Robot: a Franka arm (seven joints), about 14 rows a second.
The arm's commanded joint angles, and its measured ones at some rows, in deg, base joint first. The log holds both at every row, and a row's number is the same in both.
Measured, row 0: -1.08, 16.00, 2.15, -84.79, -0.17, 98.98, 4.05
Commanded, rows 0 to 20: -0.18, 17.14, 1.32, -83.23, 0.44, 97.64, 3.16; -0.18, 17.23, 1.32, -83.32, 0.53, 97.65, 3.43; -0.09, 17.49, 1.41, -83.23, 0.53, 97.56, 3.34; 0.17, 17.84, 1.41, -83.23, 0.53, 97.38, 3.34; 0.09, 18.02, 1.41, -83.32, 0.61, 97.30, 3.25; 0.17, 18.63, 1.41, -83.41, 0.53, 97.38, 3.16; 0.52, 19.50, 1.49, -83.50, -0.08, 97.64, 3.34; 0.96, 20.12, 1.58, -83.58, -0.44, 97.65, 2.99; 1.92, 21.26, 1.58, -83.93, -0.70, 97.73, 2.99; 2.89, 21.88, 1.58, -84.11, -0.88, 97.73, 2.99; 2.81, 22.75, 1.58, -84.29, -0.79, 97.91, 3.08; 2.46, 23.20, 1.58, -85.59, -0.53, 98.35, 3.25; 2.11, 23.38, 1.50, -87.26, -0.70, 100.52, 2.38; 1.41, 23.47, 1.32, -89.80, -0.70, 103.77, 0.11; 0.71, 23.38, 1.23, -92.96, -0.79, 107.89, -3.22; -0.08, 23.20, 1.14, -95.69, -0.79, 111.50, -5.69; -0.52, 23.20, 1.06, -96.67, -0.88, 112.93, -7.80; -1.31, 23.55, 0.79, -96.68, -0.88, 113.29, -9.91; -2.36, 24.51, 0.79, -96.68, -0.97, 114.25, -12.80; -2.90, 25.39, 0.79, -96.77, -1.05, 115.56, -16.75; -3.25, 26.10, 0.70, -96.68, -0.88, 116.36, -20.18
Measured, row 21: -2.53, 25.21, 0.74, -96.50, -0.54, 114.40, -14.35
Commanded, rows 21 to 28: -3.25, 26.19, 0.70, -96.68, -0.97, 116.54, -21.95; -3.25, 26.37, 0.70, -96.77, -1.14, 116.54, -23.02; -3.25, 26.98, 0.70, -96.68, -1.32, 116.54, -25.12; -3.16, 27.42, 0.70, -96.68, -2.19, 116.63, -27.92; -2.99, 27.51, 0.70, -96.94, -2.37, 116.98, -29.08; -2.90, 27.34, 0.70, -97.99, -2.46, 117.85, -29.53; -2.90, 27.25, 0.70, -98.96, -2.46, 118.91, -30.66; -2.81, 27.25, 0.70, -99.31, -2.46, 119.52, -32.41
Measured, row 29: -3.10, 27.73, 0.80, -97.64, -1.75, 117.55, -29.45
